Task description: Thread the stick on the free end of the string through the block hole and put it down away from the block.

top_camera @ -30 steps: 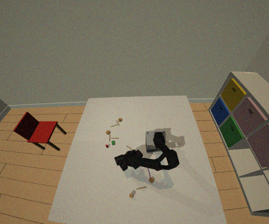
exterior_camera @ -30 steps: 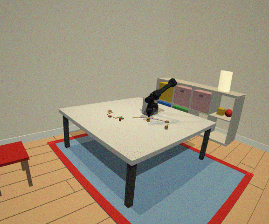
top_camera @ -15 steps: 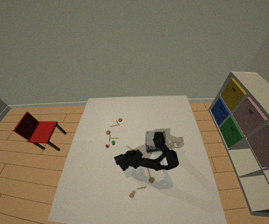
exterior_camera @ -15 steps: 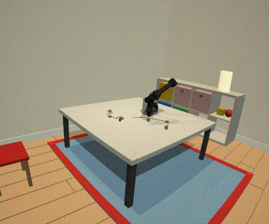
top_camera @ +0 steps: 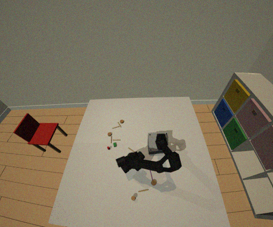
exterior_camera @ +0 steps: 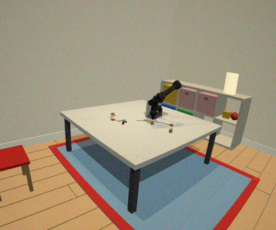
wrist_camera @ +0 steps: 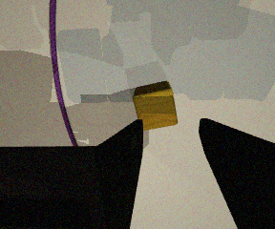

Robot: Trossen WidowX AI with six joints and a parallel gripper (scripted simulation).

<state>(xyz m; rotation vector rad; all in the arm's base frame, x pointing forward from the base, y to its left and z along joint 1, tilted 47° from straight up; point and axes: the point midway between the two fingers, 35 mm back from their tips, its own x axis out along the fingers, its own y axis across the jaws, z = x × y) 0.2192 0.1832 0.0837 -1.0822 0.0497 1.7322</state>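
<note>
Now: the yellow-brown wooden block 1 cm behind my gripper tip, 1 cm to the right of it and 4 cm below it. From my gripper tip the other things lie so: wooden cylinder 24 cm to the left, 4 cm below; round wooden button 15 cm behind, 13 cm to the left, 5 cm below; green cube 19 cm ahead, 20 cm to the right, 5 cm below.
</note>
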